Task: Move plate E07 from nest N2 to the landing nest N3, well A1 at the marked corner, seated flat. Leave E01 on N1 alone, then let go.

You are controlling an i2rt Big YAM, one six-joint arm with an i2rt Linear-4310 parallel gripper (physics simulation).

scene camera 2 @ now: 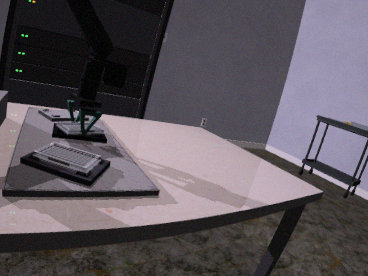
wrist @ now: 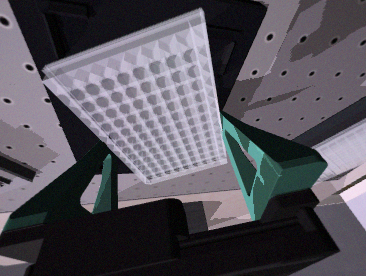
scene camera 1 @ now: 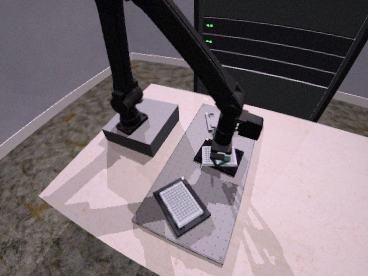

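Note:
A clear-white well plate, taken as E07 (scene camera 1: 206, 156) (scene camera 2: 70, 129) (wrist: 150, 100), is between the green fingers of my gripper (scene camera 1: 220, 159) (scene camera 2: 80, 125) (wrist: 165, 128), which is shut on it. The plate is low over the middle black nest (scene camera 1: 232, 170) (scene camera 2: 60, 133) (wrist: 240, 30), its edges looking turned relative to the nest's. A small gap shows under it in the wrist view. The nest's A1 mark does not show. Another white plate, taken as E01 (scene camera 1: 181, 202) (scene camera 2: 67, 157) (wrist: 350, 147), sits on the front dark nest (scene camera 1: 194, 222) (scene camera 2: 90, 177).
A light-coloured nest (scene camera 1: 210, 121) (scene camera 2: 50, 114) stands behind the middle one, partly hidden by the arm. The nests stand on a grey perforated board (scene camera 1: 215, 240) (scene camera 2: 125, 182). The arm's base is on a grey block (scene camera 1: 160, 107) to the left. A cart (scene camera 2: 322, 118) stands far right.

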